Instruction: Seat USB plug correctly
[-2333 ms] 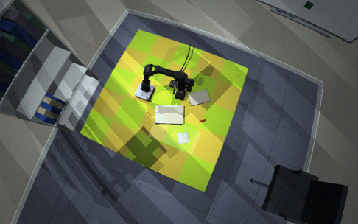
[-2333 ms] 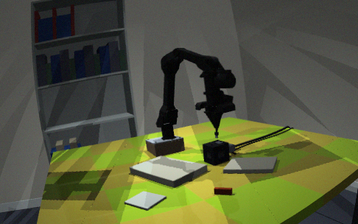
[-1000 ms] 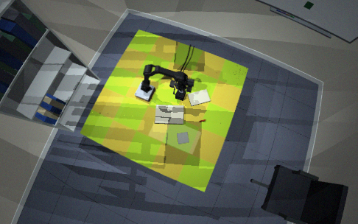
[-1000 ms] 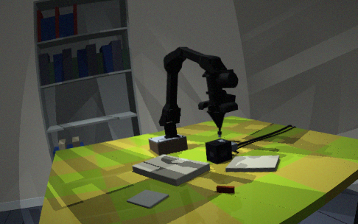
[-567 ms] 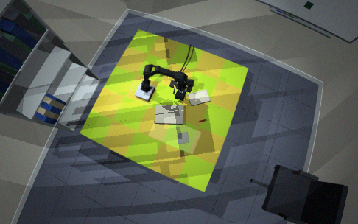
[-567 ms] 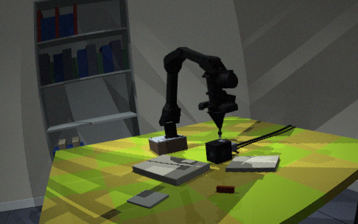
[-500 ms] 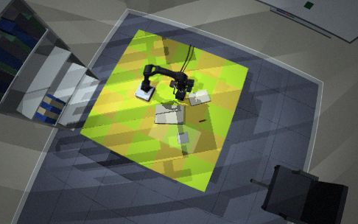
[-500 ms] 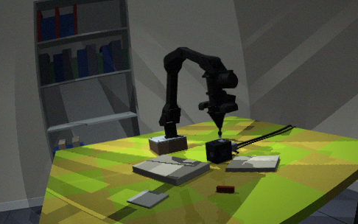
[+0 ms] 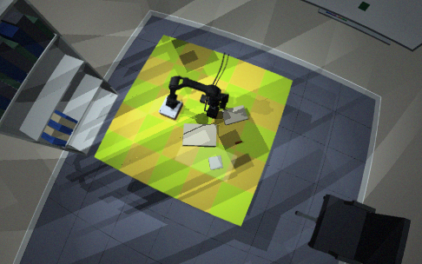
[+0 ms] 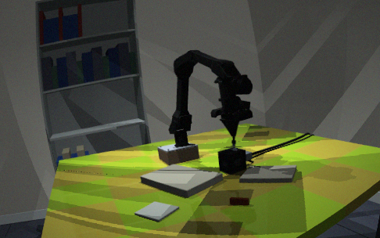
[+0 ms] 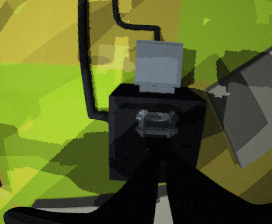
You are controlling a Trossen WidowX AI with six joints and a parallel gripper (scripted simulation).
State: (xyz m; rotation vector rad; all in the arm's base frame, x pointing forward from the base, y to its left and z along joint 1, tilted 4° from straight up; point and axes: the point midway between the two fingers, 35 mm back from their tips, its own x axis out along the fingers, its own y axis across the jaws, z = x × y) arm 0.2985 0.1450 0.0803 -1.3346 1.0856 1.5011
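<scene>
My gripper tip is now 2 cm above the USB plug. The rest, counted from my gripper tip: red block 31 cm ahead, 12 cm below, 11 cm to the right; thin tile 34 cm to the right, 24 cm ahead, 12 cm below; pale book 16 cm ahead, 12 cm below, 7 cm to the left.
</scene>
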